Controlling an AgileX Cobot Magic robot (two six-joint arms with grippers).
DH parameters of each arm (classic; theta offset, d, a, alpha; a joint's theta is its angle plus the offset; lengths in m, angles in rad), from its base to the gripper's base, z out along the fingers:
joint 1: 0 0.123 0 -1.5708
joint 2: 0.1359 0 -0.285 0
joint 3: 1.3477 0 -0.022 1.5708
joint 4: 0 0.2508 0 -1.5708
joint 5: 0 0 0.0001 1.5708
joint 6: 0 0.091 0 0
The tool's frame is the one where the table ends.
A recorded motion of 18 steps. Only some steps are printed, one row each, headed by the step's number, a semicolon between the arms.
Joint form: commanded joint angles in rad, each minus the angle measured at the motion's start. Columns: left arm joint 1, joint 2, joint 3, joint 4, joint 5, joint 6; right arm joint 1, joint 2, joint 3, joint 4, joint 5, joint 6.
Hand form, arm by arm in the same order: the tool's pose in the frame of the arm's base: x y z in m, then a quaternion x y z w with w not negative. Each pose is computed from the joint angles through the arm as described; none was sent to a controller.
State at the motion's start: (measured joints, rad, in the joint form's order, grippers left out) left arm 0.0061 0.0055 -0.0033 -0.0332 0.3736 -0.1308; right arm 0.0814 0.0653 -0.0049 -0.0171 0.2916 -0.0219
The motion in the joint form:
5: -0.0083 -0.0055 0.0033 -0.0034 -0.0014 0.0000; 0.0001 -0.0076 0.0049 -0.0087 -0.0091 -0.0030
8: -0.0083 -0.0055 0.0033 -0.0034 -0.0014 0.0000; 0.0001 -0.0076 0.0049 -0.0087 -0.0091 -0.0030
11: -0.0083 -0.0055 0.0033 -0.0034 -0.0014 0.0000; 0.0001 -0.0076 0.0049 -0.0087 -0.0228 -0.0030
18: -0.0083 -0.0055 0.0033 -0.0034 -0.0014 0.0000; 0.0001 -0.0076 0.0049 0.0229 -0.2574 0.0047
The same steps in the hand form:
5: 0.0529 -0.0013 0.1797 -0.06105 0.79795 -0.05535 0.59706; 0.0583 0.0041 0.1844 -0.04962 0.78908 0.00690 0.61224
8: 0.0529 -0.0013 0.1797 -0.06105 0.79795 -0.05535 0.59706; 0.0583 0.0041 0.1844 -0.04962 0.78908 0.00690 0.61224
11: 0.0529 -0.0013 0.1797 -0.06105 0.79795 -0.05535 0.59706; 0.0586 0.0042 0.1856 -0.04947 0.78487 0.00710 0.61764
18: 0.0529 -0.0013 0.1797 -0.06105 0.79795 -0.05535 0.59706; 0.0612 0.0050 0.2067 -0.03298 0.70800 0.02479 0.70501

